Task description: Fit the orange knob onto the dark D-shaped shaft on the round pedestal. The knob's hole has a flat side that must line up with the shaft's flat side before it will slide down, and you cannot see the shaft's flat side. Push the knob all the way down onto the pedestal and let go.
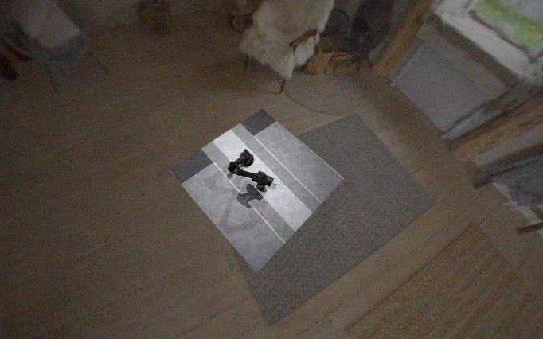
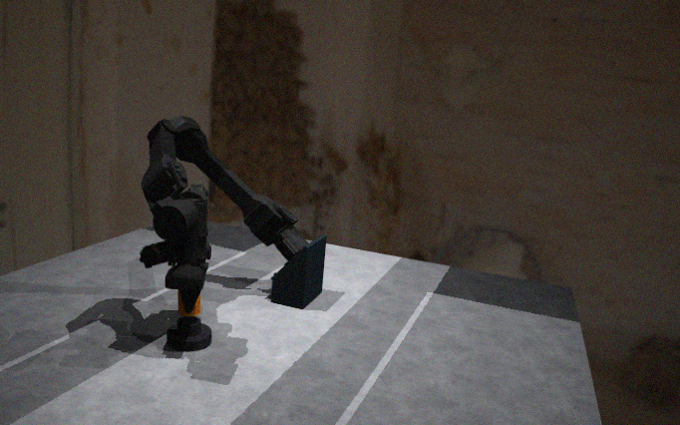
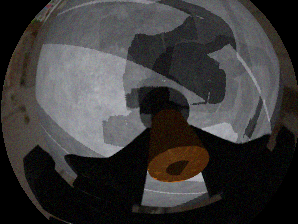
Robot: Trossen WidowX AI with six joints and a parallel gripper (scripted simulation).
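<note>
The orange knob lies 2 cm above my gripper tip. Round my gripper tip: dark round pedestal 4 cm below.
</note>
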